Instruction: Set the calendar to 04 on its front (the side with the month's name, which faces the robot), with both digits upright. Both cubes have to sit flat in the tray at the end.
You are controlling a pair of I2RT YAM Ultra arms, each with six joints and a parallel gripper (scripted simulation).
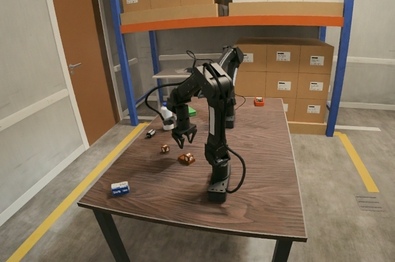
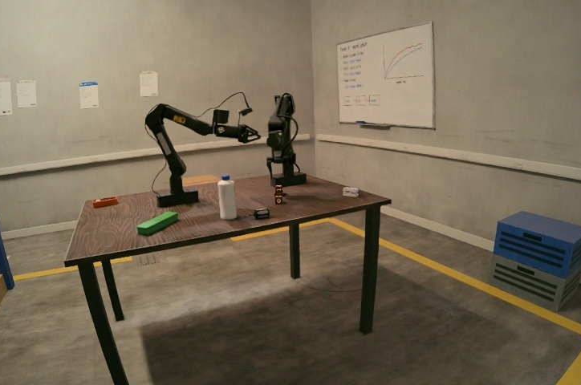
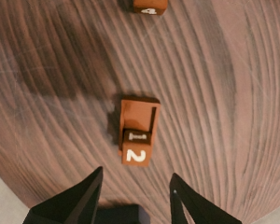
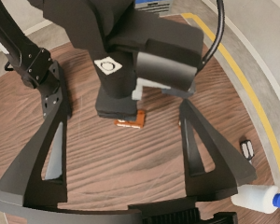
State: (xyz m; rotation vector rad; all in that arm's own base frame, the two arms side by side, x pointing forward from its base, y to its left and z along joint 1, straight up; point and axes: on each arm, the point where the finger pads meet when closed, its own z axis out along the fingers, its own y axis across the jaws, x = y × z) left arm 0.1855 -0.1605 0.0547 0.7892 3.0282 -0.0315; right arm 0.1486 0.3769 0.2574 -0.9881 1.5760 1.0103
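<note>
The brown calendar tray lies 90 mm below my left hand. Round my left hand: black item: 270 mm ahead, 250 mm to the right, 80 mm below.
</note>
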